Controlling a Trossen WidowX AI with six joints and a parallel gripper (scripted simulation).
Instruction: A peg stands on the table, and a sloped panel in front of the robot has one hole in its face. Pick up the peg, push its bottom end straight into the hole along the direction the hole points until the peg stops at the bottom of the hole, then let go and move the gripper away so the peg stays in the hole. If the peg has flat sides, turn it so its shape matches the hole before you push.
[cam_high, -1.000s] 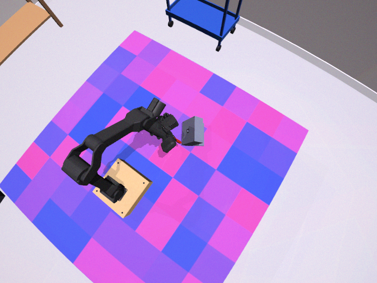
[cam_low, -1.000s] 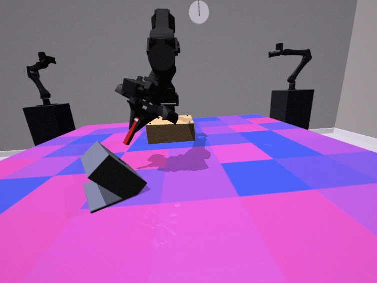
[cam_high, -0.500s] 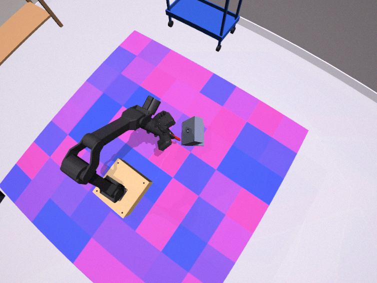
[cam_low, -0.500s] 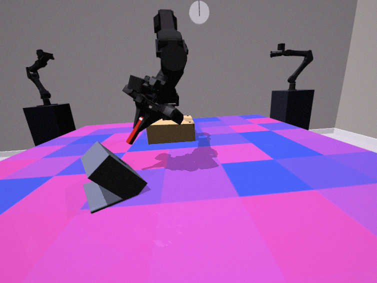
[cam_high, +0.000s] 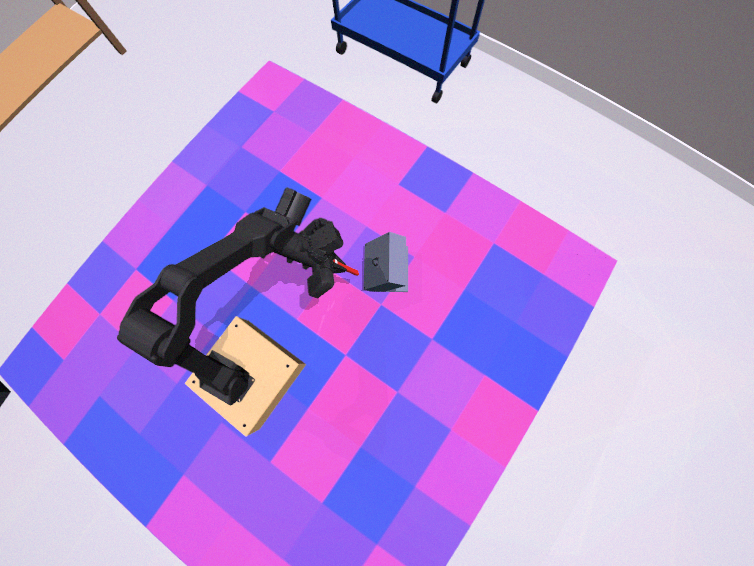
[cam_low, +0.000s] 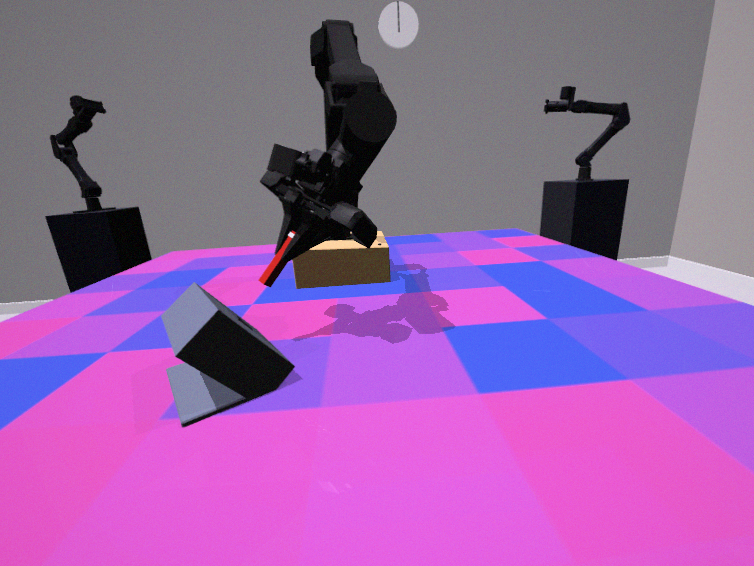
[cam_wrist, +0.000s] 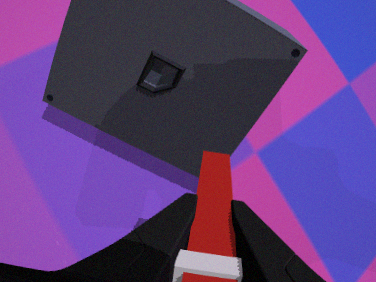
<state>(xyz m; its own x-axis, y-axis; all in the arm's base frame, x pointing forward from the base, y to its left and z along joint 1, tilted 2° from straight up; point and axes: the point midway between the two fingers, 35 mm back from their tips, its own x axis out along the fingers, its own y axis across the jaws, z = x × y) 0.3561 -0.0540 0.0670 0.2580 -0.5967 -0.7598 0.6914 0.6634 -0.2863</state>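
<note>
Now: gripper tip 80 mm short of the sloped panel, 60 mm to the left of it and 70 mm above it. The rest, counted from my gripper tip: red peg: 10 mm to the left, 10 mm above.
</note>
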